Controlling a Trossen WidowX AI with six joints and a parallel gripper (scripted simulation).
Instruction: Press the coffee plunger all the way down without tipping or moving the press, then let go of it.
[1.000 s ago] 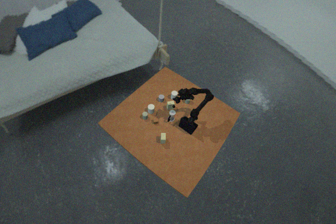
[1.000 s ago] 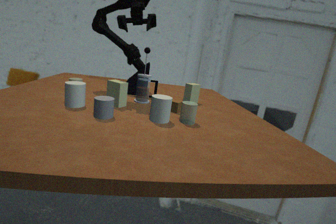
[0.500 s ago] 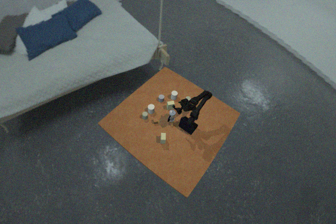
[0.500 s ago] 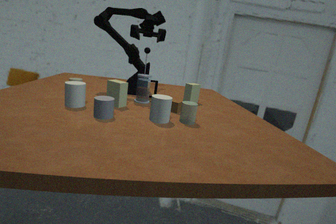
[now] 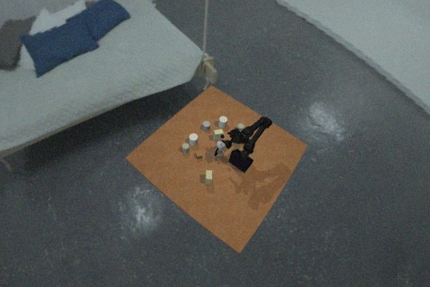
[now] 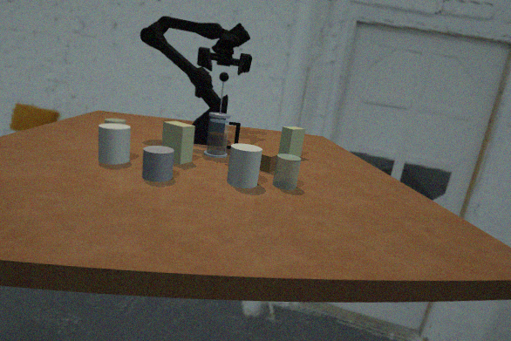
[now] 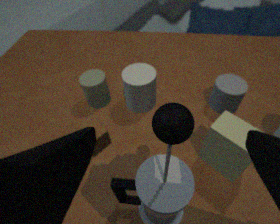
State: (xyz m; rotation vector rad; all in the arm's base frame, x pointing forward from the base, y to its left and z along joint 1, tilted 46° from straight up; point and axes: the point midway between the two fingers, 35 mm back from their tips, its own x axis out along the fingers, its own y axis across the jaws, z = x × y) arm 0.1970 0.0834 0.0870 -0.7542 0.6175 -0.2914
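Right now the coffee press is 20 mm ahead of my gripper tip, 10 mm to the left of it and 150 mm below it.
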